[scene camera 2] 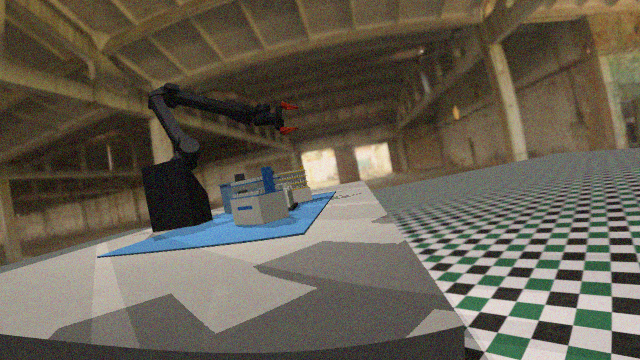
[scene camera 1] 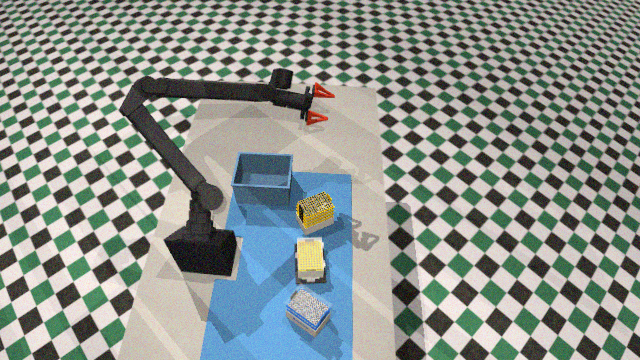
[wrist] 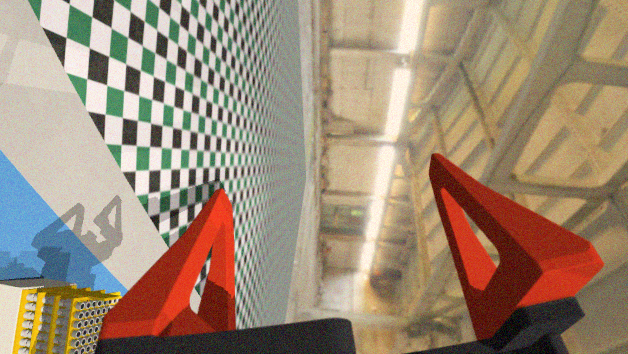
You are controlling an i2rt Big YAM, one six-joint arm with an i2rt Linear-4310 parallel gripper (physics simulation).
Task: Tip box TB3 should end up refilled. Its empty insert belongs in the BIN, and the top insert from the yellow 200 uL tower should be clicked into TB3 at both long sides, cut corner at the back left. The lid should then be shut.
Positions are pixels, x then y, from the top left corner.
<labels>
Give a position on a blue bin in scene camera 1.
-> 259,178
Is my gripper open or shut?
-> Open.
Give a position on a blue-trimmed tip box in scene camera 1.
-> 304,307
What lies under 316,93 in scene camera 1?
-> My gripper.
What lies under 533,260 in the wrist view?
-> My gripper.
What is my gripper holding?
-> Nothing.
</labels>
